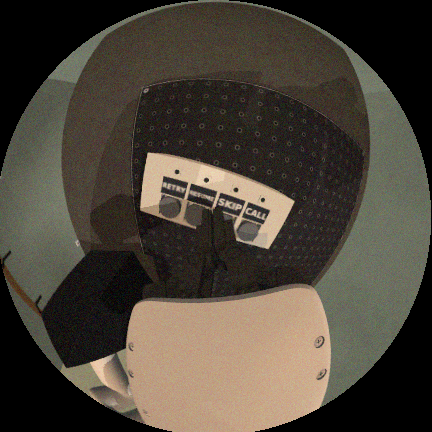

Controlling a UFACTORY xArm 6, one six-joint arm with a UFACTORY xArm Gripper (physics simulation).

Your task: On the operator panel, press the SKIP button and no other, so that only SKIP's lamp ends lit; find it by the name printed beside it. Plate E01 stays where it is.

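Places are measured from the arm's base along level axes (x down, y left, z ahead), in centimetres.
Where they show: gripper, fingertip midpoint: (215, 219); arm's base, origin of the base link: (93, 333).
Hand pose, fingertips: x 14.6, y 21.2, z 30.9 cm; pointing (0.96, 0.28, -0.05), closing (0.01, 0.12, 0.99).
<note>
Things, the pixels of their top centre, and the offset from my fingertips. "*": a spot on its surface instead. Level surfaces: height alone.
- cream operator panel, surface spot: (155, 165) * dx +1.7, dy +5.7, dz -5.5 cm
- SKIP label, surface spot: (230, 204) * dx +1.7, dy +0.7, dz +1.6 cm
- RETRY button, surface spot: (170, 206) * dx +1.4, dy +1.2, dz -4.6 cm
- RESUME button, surface spot: (192, 215) * dx +1.4, dy -0.1, dz -2.4 cm
- CALL button, surface spot: (248, 230) * dx +1.4, dy -2.4, dz +3.4 cm
- SKIP's lamp, middle of its top: (235, 189) dx +1.7, dy +2.2, dz +2.2 cm
- perforated board, its level: dx +7.0 cm
- brown table top, its level: dx +8.3 cm
The cream operator panel (155, 165) stands slightly turned on the dark perforated board. Its printed names read RETRY, RESUME, SKIP and CALL from left to right, with a round grey button under each. The SKIP label (230, 204) is readable; the SKIP button (229, 219) is mostly hidden behind my fingers. The RETRY button (170, 206), RESUME button (192, 215) and CALL button (248, 230) show. SKIP's lamp (236, 189) and the others look dark. My gripper (215, 219) is shut and empty, its tips appearing between RESUME and SKIP; contact cannot be told. No E01 marking is readable.
The perforated board (230, 110) lies on a brown table top (215, 45). A black block-like shape (90, 305) is at the lower left, near a brown curved strip (20, 290) with dark hooks. A beige arm cover (227, 360) fills the lower middle.
</note>
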